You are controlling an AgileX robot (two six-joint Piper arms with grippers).
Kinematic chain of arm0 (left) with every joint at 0, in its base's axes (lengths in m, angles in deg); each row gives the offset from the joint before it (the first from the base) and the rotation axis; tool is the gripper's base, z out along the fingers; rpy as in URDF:
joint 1: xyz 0 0 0.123 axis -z
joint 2: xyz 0 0 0 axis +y
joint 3: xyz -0.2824 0 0.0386 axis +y
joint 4: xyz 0.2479 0 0.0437 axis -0.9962 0 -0.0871
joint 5: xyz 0 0 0 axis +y
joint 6: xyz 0.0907 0 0.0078 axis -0.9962 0 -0.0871
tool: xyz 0 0 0 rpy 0 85 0
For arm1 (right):
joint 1: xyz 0 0 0.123 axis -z
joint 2: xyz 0 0 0 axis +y
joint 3: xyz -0.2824 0 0.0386 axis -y
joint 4: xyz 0.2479 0 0.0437 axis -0.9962 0 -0.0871
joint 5: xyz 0 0 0 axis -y
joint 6: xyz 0.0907 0 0.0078 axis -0.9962 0 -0.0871
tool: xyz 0 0 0 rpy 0 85 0
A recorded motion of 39 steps. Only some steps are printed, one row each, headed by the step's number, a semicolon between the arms.
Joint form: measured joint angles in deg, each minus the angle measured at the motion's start. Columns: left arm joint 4, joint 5, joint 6, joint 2, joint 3, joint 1; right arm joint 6, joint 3, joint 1, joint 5, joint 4, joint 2.
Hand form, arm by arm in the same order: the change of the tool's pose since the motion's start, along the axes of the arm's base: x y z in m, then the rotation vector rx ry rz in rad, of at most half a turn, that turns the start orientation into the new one. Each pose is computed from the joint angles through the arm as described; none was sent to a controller.
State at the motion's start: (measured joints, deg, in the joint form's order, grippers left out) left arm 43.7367 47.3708 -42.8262 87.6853 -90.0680 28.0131; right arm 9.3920 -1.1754 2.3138 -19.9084 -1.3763 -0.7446
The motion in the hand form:
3: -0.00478 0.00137 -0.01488 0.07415 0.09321 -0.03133; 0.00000 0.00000 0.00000 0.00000 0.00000 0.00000
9: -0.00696 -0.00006 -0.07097 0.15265 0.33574 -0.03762; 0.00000 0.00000 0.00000 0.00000 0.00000 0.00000
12: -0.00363 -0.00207 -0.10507 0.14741 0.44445 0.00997; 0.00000 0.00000 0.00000 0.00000 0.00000 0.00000
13: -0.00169 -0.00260 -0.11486 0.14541 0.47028 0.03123; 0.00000 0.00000 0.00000 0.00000 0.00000 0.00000
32: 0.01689 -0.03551 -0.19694 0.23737 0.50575 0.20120; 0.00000 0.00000 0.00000 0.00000 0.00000 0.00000
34: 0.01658 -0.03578 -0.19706 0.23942 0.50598 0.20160; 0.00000 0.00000 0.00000 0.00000 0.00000 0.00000
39: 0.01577 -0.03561 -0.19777 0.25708 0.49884 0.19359; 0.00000 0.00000 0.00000 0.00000 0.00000 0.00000
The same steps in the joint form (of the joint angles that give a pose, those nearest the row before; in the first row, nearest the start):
3: -2.80 5.17 2.75 0.10 1.36 0.00; 0.00 0.00 0.00 0.00 0.00 0.00
9: -2.56 8.55 6.31 1.74 9.71 0.00; 0.00 0.00 0.00 0.00 0.00 0.00
12: -0.37 5.50 7.56 3.44 15.04 0.00; 0.00 0.00 0.00 0.00 0.00 0.00
13: 0.11 4.19 8.03 4.12 16.35 0.00; 0.00 0.00 0.00 0.00 0.00 0.00
32: -5.97 -12.70 15.92 14.46 20.44 5.81; 0.00 0.00 0.00 0.00 0.00 0.00
34: -6.21 -12.70 16.17 14.46 20.44 5.90; 0.00 0.00 0.00 0.00 0.00 0.00
39: -7.36 -12.38 16.30 14.46 20.44 6.03; 0.00 0.00 0.00 0.00 0.00 0.00

